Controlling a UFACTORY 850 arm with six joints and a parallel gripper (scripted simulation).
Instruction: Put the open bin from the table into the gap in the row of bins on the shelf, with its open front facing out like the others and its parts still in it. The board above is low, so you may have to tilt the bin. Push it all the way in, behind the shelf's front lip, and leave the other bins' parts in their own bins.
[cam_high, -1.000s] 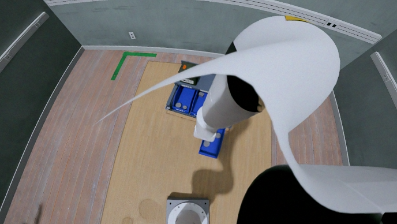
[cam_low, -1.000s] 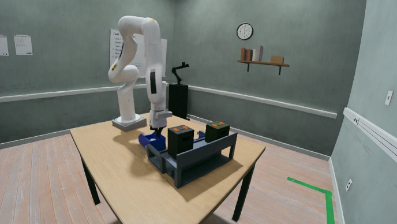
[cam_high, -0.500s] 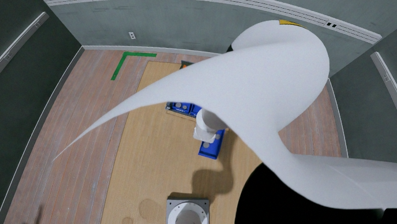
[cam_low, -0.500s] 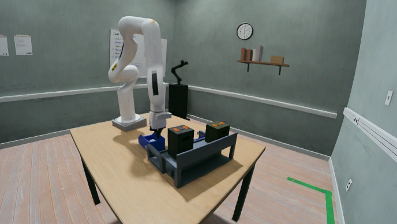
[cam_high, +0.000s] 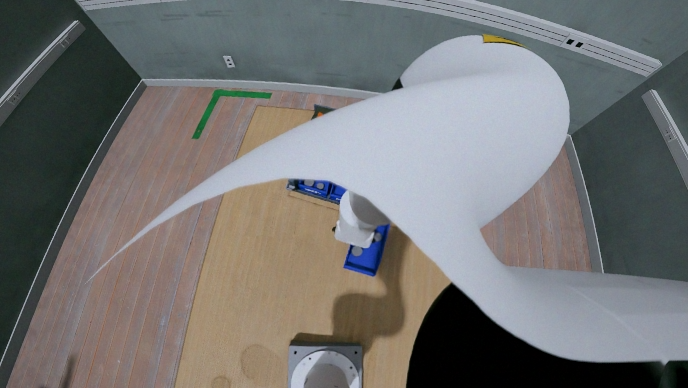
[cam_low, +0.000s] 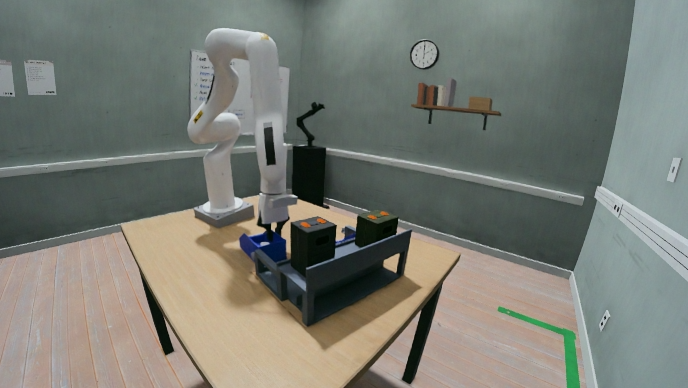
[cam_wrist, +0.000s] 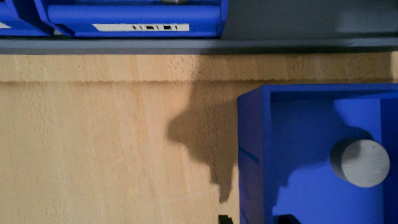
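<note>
Right now the blue bin is 1 cm behind my hand, 5 cm to the right of it and 3 cm below it. Round my hand: shelf (24 cm ahead, 5 cm to the left); grey cylinder part (3 cm ahead, 8 cm to the right, 5 cm below).
</note>
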